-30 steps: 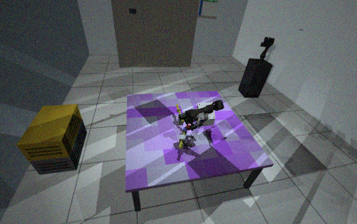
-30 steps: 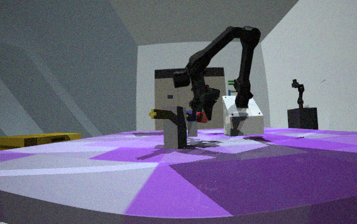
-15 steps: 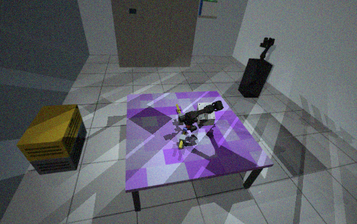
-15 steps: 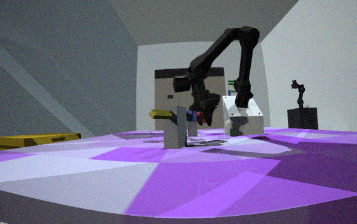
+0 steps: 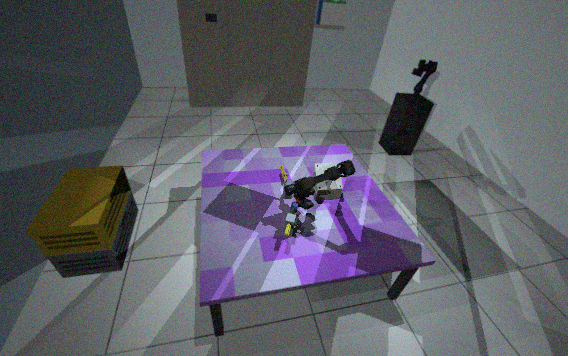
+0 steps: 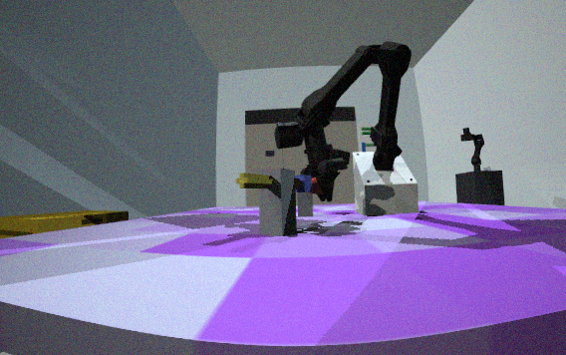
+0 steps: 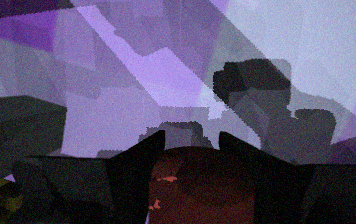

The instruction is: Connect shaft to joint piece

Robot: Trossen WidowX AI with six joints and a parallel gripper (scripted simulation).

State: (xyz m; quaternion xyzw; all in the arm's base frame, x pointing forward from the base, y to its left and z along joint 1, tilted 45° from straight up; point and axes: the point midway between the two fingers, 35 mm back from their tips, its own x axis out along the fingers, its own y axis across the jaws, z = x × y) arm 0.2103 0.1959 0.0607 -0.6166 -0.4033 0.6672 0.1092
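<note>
Right now my gripper tip is 20 mm short of the red joint piece, 10 mm to the right of it and 40 mm below it.
</note>
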